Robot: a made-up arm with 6 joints.
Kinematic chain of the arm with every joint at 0, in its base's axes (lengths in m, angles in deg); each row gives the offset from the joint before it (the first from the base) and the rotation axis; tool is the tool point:
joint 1: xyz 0 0 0.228 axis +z
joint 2: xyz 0 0 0 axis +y
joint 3: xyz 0 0 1.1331 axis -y
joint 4: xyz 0 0 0 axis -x
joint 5: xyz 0.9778 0 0 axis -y
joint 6: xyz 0 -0.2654 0 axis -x
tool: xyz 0 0 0
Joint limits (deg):
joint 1: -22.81..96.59
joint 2: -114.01..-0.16
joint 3: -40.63..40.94
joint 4: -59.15..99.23
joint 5: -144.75..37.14
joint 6: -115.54..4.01
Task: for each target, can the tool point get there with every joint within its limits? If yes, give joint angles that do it. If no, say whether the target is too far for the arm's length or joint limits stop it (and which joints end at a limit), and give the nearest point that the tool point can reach.
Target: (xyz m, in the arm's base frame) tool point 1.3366 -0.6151 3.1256
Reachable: no: too far | nearest point 0.5876 -0.2704 2.1384 | short by 1.286 m
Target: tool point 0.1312 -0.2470 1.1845
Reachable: yes | joints 53.87 -62.37 -31.38 -18.57 -62.52 -70.46
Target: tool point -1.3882 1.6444 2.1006
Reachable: no: too far | nearest point -1.3364 0.6082 1.6616 | short by 1.127 m
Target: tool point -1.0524 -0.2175 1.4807
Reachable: yes | joints 0.06 -76.52 19.56 -35.39 -100.76 -100.54
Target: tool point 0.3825 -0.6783 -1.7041
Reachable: no: joint limits stop it (at a limit: joint 1, joint 2, joint 3) | nearest point 0.2974 -2.0090 -0.0522 | short by 2.123 m
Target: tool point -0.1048 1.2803 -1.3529
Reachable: no: joint limits stop it (at a limit: joint 1, joint 2, joint 3, joint 4) | nearest point 0.0672 0.6045 0.5531 | short by 2.030 m
